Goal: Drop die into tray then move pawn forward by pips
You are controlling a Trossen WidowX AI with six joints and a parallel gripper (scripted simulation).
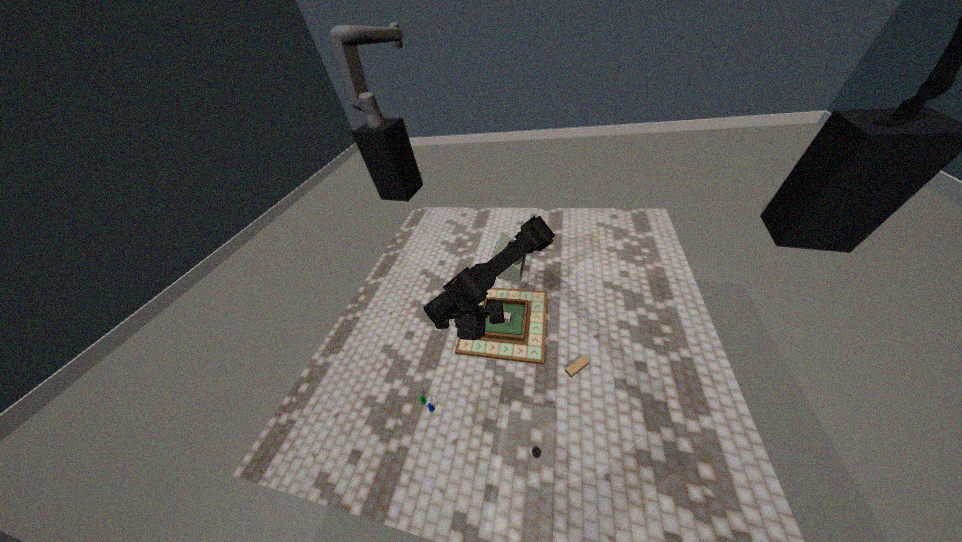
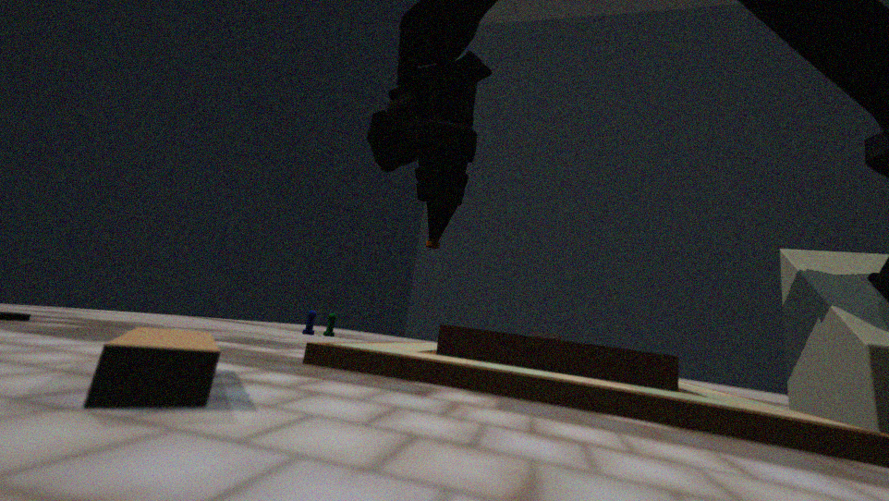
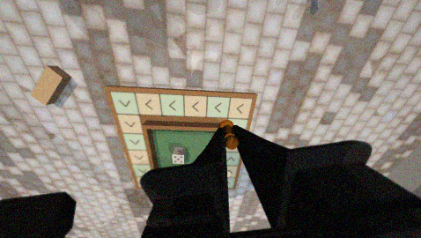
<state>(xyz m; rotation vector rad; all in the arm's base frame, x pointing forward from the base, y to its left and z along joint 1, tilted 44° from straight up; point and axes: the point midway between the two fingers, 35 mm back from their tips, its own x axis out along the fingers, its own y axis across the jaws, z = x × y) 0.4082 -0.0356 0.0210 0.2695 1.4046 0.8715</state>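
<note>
The white die is 14 cm behind my gripper tip, 6 cm to the left of it and 10 cm below it. The rest, counted from my gripper tip: blue pawn (20 cm ahead, 7 cm to the right, 11 cm below); then orange pawn (1 cm above); then green dice tray (14 cm behind, 4 cm to the left, 12 cm below).
</note>
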